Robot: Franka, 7 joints.
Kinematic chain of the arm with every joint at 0, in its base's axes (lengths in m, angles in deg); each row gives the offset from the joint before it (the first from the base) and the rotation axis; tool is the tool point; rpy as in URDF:
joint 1: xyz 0 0 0.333 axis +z
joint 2: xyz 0 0 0 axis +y
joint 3: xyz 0 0 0.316 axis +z
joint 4: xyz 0.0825 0 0 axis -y
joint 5: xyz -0.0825 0 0.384 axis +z
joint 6: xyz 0 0 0 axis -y
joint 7: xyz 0.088 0 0 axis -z
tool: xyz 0 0 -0.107 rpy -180 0 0
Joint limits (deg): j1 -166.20..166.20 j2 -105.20..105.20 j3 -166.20..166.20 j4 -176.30..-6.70 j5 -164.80..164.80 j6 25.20..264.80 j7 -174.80..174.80
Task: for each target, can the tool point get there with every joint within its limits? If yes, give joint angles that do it. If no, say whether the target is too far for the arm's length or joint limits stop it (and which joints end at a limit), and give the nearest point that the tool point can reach.
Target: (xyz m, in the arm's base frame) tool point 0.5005 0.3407 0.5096
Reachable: yes | joints -19.39 5.01 58.86 -111.23 -92.13 123.43 -93.70
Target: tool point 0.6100 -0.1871 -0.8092
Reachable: no: too far | nearest point 0.4438 -0.1361 -0.3290 | short by 0.511 m
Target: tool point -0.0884 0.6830 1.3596
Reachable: no: too far | nearest point -0.0613 0.4740 1.0454 | short by 0.378 m
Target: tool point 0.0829 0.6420 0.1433
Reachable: yes | joints 95.85 42.65 -13.22 -101.90 100.84 144.17 69.31
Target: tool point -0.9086 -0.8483 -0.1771
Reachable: no: too far | nearest point -0.5801 -0.5416 0.0073 | short by 0.486 m
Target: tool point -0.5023 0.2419 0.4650
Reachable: yes | joints 107.65 11.36 62.44 -120.04 -108.46 72.26 -96.56
